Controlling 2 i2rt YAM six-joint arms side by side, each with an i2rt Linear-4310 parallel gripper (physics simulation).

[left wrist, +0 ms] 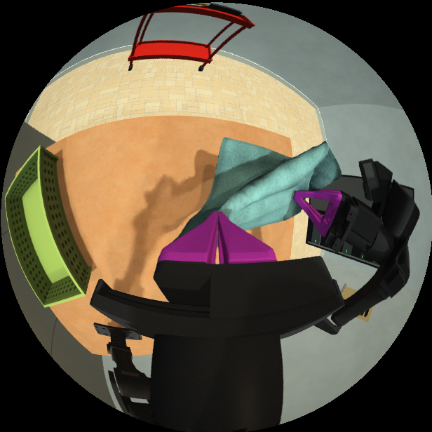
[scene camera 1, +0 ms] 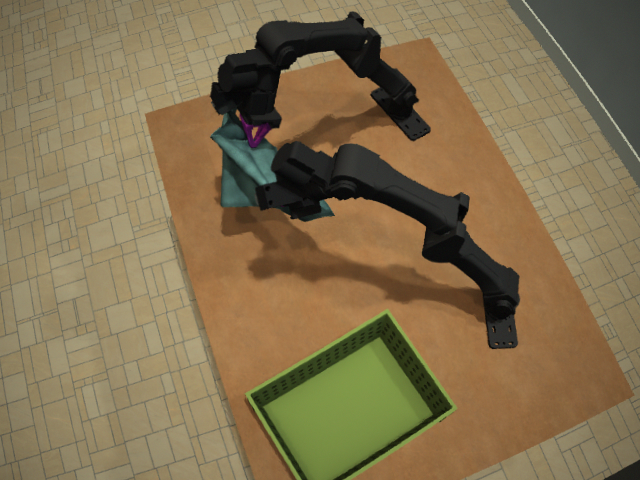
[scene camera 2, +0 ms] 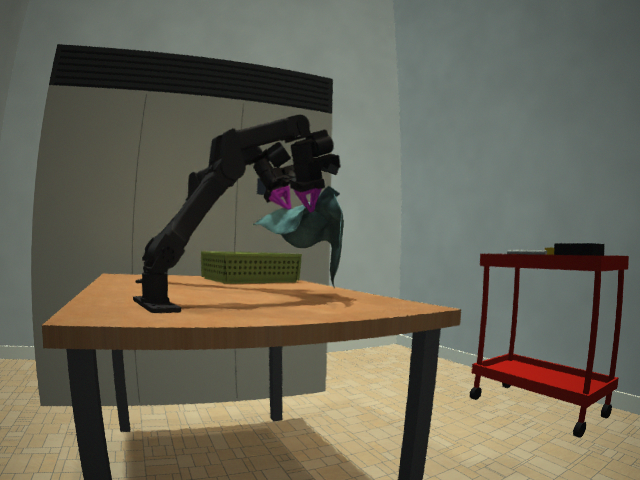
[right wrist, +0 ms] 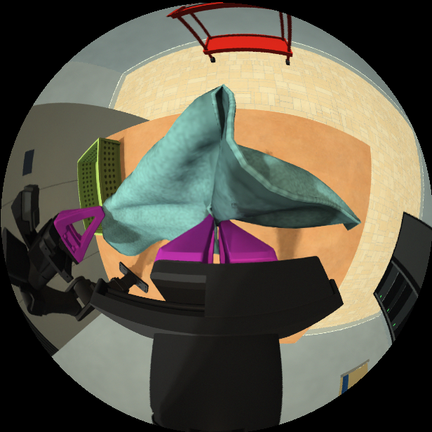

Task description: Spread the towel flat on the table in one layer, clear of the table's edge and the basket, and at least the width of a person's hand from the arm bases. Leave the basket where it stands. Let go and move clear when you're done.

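Note:
The teal towel (scene camera 1: 238, 180) (scene camera 2: 310, 227) (left wrist: 265, 185) (right wrist: 170, 175) hangs folded and rippled in the air between both grippers, above the table (scene camera 1: 310, 310) (scene camera 2: 232, 336). One corner droops low at the right in scene camera 2; whether it touches the table I cannot tell. My left gripper (left wrist: 217, 217) (scene camera 2: 289, 207) (right wrist: 103, 210) is shut on one part of the towel; its fingers are hidden under the arm in scene camera 1. My right gripper (right wrist: 216, 217) (scene camera 1: 253, 145) (scene camera 2: 311, 209) (left wrist: 294, 193) is shut on another part, farther up in scene camera 1.
The green basket (scene camera 1: 408, 364) (scene camera 2: 261, 267) (left wrist: 60, 220) (right wrist: 107, 170) stands on the table, at the bottom of scene camera 1, well apart from the towel. The arm bases stand toward the right in that view. A red cart (scene camera 2: 516, 262) (left wrist: 170, 51) (right wrist: 245, 44) stands beyond the table.

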